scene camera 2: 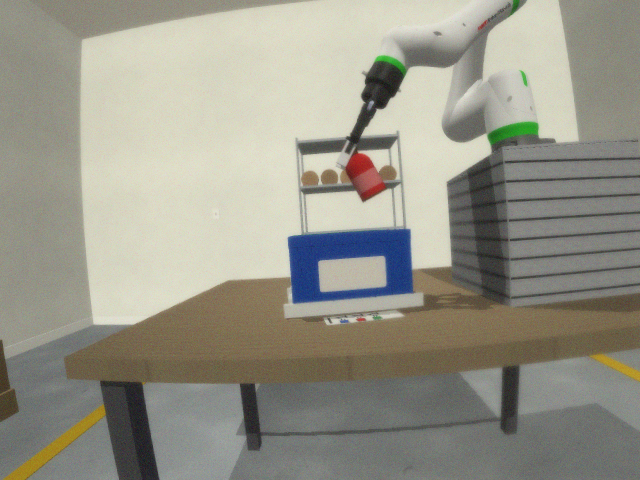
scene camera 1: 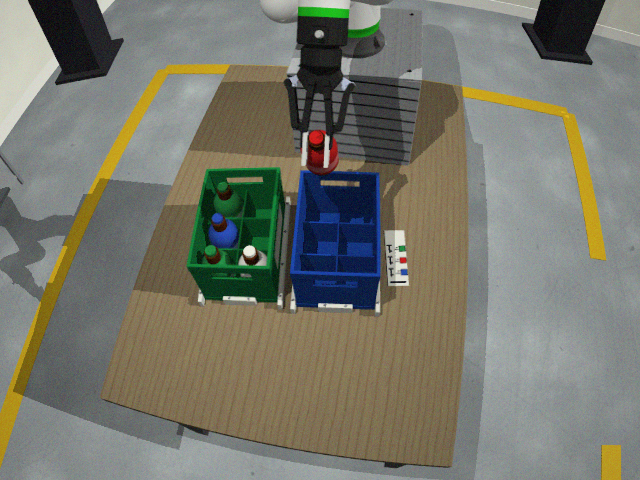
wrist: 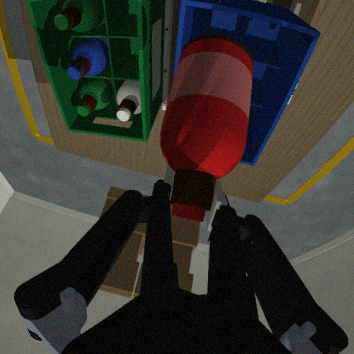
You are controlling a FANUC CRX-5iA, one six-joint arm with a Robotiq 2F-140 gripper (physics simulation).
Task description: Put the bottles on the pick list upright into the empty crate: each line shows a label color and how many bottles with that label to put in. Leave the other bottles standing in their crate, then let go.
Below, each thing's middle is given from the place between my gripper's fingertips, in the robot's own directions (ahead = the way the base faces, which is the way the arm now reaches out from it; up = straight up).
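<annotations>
Pick list (scene camera 1: 397,271): 19 cm to the left of my hand, 1 cm ahead of it, 35 cm below it; going by their middles, the list is the farthest from my hand of the things named here. Blue bottle (scene camera 1: 223,233): 23 cm to the right of my hand, 1 cm behind it, 26 cm below it. I see the red bottle (scene camera 2: 360,169) 1 cm to the left of my hand, 2 cm below it and 6 cm behind it.
</annotations>
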